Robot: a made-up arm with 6 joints. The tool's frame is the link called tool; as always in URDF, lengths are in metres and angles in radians. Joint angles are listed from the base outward. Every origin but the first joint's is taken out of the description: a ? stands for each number. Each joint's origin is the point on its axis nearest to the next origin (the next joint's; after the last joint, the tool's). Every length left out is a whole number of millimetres.
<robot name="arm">
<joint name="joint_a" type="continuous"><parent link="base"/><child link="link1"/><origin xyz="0.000 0.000 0.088"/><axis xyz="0 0 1"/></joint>
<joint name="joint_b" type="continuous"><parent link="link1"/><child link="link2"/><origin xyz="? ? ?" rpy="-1.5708 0.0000 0.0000"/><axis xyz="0 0 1"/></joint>
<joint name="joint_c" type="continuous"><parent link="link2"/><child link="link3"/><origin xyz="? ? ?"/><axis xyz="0 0 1"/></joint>
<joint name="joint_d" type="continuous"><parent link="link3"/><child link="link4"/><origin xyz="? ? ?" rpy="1.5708 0.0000 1.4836"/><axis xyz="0 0 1"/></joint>
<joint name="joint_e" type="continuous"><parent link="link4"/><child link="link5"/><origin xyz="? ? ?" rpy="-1.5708 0.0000 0.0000"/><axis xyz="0 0 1"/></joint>
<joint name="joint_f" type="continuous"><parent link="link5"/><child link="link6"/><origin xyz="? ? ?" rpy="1.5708 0.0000 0.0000"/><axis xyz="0 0 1"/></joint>
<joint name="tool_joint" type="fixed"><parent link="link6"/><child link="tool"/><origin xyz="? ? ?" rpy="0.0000 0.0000 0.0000"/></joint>
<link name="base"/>
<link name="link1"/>
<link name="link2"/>
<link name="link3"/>
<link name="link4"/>
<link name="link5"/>
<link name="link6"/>
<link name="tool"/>
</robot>
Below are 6 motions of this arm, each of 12 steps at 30 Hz.
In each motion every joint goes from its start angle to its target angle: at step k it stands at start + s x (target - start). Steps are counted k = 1, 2, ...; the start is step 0. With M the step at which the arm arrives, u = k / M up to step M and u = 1 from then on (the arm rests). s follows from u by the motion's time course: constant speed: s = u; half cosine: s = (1 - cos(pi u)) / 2; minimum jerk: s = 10 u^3 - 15 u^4 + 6 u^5.
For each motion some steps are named. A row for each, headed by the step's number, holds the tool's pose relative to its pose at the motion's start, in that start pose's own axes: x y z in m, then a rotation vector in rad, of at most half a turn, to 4 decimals.
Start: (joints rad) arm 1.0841 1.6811 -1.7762 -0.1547 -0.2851 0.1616
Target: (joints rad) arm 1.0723 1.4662 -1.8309 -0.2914 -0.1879 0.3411
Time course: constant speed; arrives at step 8
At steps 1, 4, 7, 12:
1: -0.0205 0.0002 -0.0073 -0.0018 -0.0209 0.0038
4: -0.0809 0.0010 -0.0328 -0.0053 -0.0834 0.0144
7: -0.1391 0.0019 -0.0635 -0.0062 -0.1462 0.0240
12: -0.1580 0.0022 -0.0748 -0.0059 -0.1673 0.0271

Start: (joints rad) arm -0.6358 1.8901 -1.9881 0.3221 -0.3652 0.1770
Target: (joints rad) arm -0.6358 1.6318 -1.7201 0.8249 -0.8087 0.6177
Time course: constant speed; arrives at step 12
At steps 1, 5, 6, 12:
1: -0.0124 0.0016 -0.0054 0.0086 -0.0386 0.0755
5: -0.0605 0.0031 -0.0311 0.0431 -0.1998 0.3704
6: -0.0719 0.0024 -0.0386 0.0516 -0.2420 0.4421
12: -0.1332 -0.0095 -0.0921 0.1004 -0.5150 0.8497

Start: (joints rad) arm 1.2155 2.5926 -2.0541 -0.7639 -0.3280 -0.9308
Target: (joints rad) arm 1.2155 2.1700 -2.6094 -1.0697 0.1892 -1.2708
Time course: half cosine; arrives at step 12
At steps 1, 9, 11, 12:
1: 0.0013 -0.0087 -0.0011 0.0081 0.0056 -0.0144
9: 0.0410 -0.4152 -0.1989 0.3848 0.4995 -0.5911
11: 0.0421 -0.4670 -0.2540 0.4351 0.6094 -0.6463
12: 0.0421 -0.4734 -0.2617 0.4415 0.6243 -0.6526

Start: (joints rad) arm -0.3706 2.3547 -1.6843 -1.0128 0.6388 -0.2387
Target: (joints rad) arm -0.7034 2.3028 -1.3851 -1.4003 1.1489 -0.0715
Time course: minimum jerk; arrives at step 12
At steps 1, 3, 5, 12:
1: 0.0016 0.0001 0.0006 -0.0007 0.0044 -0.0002
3: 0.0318 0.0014 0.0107 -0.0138 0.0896 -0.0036
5: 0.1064 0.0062 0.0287 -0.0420 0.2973 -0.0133
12: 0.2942 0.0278 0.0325 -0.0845 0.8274 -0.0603

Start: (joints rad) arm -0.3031 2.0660 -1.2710 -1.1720 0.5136 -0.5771
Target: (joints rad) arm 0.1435 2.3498 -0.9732 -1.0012 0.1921 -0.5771
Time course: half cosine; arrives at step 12
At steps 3, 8, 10, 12:
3: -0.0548 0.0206 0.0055 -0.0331 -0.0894 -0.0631
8: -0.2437 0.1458 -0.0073 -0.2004 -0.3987 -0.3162
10: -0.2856 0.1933 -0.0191 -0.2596 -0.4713 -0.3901
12: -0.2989 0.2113 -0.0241 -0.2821 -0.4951 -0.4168

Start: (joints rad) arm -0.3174 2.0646 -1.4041 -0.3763 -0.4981 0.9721
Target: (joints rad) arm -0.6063 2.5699 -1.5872 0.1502 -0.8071 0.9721
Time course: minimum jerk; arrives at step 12
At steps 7, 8, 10, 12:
7: 0.0168 -0.2233 0.0425 0.2260 -0.2617 0.3221
8: 0.0235 -0.2740 0.0399 0.2804 -0.3308 0.3781
10: 0.0343 -0.3390 0.0304 0.3534 -0.4246 0.4427
12: 0.0369 -0.3523 0.0276 0.3688 -0.4444 0.4549

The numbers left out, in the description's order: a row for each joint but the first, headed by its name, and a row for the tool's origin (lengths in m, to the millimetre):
joint_b: 0.000 0.000 0.000
joint_c: -0.436 -0.060 0.000
joint_d: 0.297 -0.052 0.000
joint_e: 0.000 0.000 0.000
joint_f: 0.000 -0.141 0.000
tool: 0.000 0.000 0.000

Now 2 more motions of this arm.
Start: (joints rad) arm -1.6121 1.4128 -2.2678 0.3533 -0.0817 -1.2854
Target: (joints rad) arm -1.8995 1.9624 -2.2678 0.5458 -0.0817 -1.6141
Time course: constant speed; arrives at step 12
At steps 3, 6, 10, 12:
3: 0.0860 0.0766 0.0254 -0.0850 0.1167 -0.0967
6: 0.1842 0.1441 0.0340 -0.1693 0.2371 -0.1877
10: 0.3278 0.2176 0.0174 -0.2813 0.4030 -0.2984
12: 0.4023 0.2467 -0.0032 -0.3372 0.4881 -0.3485

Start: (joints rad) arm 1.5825 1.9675 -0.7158 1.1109 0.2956 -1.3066
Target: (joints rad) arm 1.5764 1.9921 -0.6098 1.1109 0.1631 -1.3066
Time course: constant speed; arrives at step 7
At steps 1, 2, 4, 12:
1: 0.0063 -0.0020 0.0021 0.0147 0.0125 0.0055
2: 0.0126 -0.0040 0.0041 0.0295 0.0252 0.0108
4: 0.0254 -0.0078 0.0075 0.0590 0.0507 0.0203
12: 0.0448 -0.0132 0.0116 0.1032 0.0897 0.0324

